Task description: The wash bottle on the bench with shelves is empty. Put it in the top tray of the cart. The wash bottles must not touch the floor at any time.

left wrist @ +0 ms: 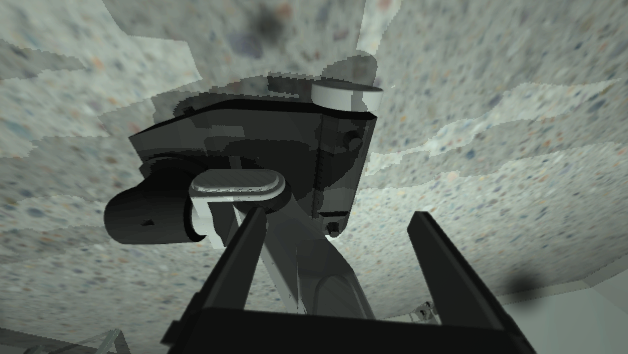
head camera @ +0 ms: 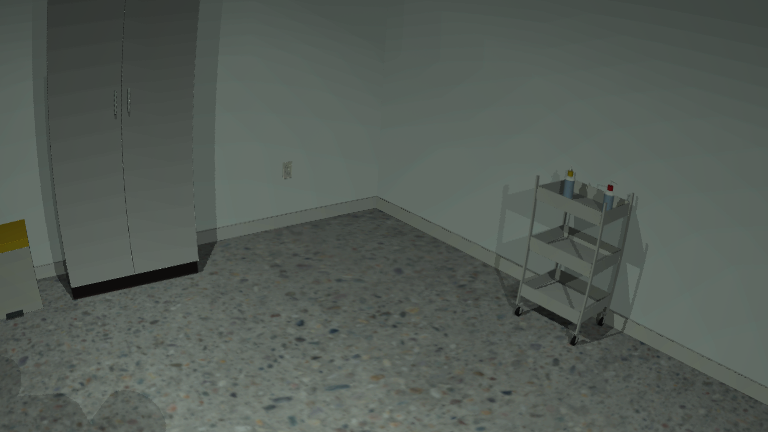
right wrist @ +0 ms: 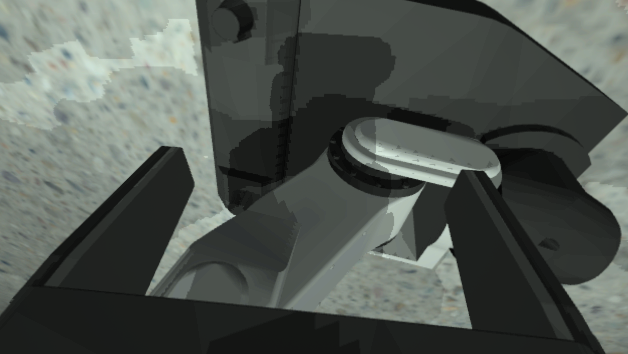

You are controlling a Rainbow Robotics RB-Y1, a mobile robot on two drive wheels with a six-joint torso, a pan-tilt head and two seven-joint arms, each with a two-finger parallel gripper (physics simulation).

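Places are measured from the robot's base along level axes (x ahead, y left, z up), in millimetres.
Pixels of known places: left gripper, fingertip midpoint: (left wrist: 335, 218); right gripper, fingertip midpoint: (right wrist: 317, 176).
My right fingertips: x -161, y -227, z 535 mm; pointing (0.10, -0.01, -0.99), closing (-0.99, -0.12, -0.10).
Note:
Behind a point stands the place of what it marks.
A grey three-tray cart (head camera: 561, 256) @[y -1844, x 1637, z 437 mm] stands on casters near the right wall in the head view. A wash bottle with a yellow cap (head camera: 569, 185) @[y -1984, x 1800, z 739 mm] stands upright at the left of its top tray. A wash bottle with a red cap (head camera: 609, 197) @[y -2057, x 1548, z 754 mm] stands upright at the right of the same tray. Both look bluish below. The bench with shelves and its wash bottle do not show. My left gripper (left wrist: 335, 218) @[y 246, x -128, z 539 mm] is open, with no object between its fingers. My right gripper (right wrist: 317, 176) @[y -227, x -161, z 535 mm] is open, with no object between its fingers. Both are far from the cart.
A tall grey two-door cabinet (head camera: 123, 150) @[y 171, x 2734, z 840 mm] stands against the back wall. A white bin with a yellow lid (head camera: 11, 236) @[y 977, x 2661, z 451 mm] is cut off at the left edge. A wall outlet (head camera: 287, 170) @[y -1013, x 3474, z 400 mm] is right of the cabinet. The robot's base (left wrist: 260, 130) @[y 176, x -237, z 169 mm] (right wrist: 340, 70) @[y -120, x -147, z 169 mm] shows behind the fingers in both wrist views.

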